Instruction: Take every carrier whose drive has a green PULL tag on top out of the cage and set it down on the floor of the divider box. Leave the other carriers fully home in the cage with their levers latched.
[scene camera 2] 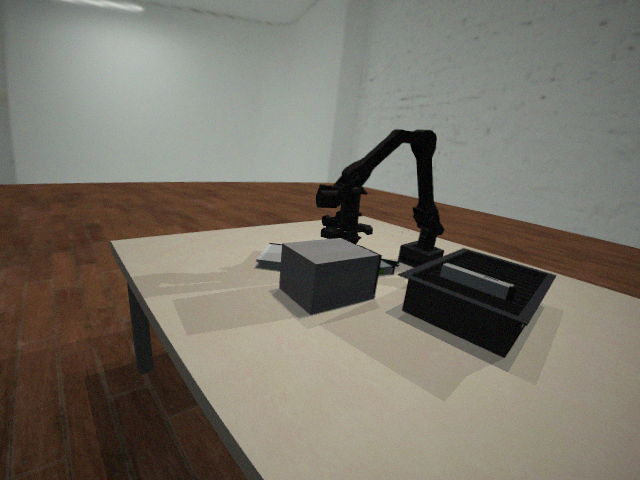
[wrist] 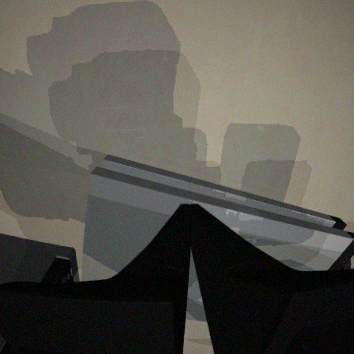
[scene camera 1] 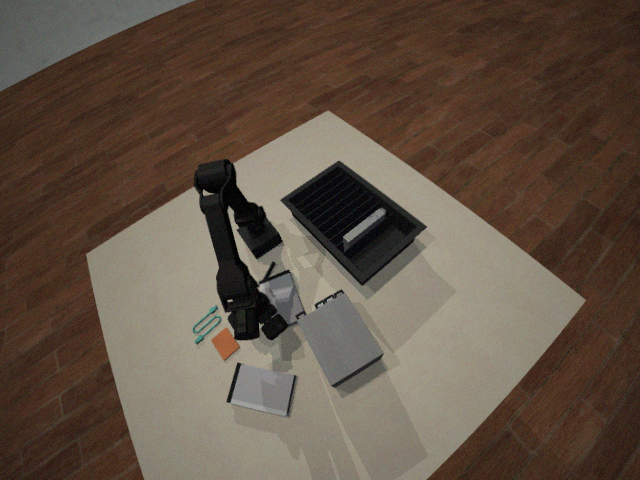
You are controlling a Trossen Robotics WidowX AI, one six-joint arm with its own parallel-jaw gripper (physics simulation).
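Frame: origin at the arm's base, x right, y ahead, z up, level; centimetres.
Seen in the pictures: gripper, between the fingertips: (wrist: pixel 188 211) (scene camera 1: pixel 270 314); arm's base, origin of its link: (scene camera 2: pixel 425 247) (scene camera 1: pixel 256 228).
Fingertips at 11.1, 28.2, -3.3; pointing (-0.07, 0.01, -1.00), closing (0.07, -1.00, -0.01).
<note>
Offsets run from my fingertips to a thing's middle, as dx, dy, dz. "spot": to the spot under its first point.
My gripper (scene camera 2: pixel 353 239) (wrist: pixel 188 211) is shut and empty, pointing down over a grey carrier {-5.9, -5.1, -1.4} (scene camera 1: pixel 285 298) (wrist: pixel 117 215) that lies on the table with its dark lever {-6.1, -13.2, -1.4} (scene camera 1: pixel 270 270) swung out. In scene camera 2, a green patch {spot: -11.0, -5.2, -1.2} (scene camera 2: pixel 382 270) shows at this carrier, beyond the cage. The grey cage {-12.3, +18.4, +2.2} (scene camera 1: pixel 343 341) (scene camera 2: pixel 315 276) stands beside it; several latch fronts show along its edge. Another carrier {+12.7, +16.2, -1.4} (scene camera 1: pixel 263 390) (scene camera 2: pixel 269 255) lies flat on the table. The black divider box (scene camera 1: pixel 417 227) (scene camera 2: pixel 537 295) holds a pale, narrow carrier {-39.3, -3.5, +3.2} (scene camera 1: pixel 364 229) (scene camera 2: pixel 475 281). Tags inside the cage are hidden.
An orange square {spot: +16.4, -1.3, -2.2} (scene camera 1: pixel 225 343) and a teal cable {+19.3, -10.6, -2.3} (scene camera 1: pixel 206 324) lie on the table, left of the gripper in scene camera 1. The arm's base (scene camera 1: pixel 260 240) (scene camera 2: pixel 421 254) stands between the loose carrier and the divider box. The cage's solid top and sides rise beside the gripper.
</note>
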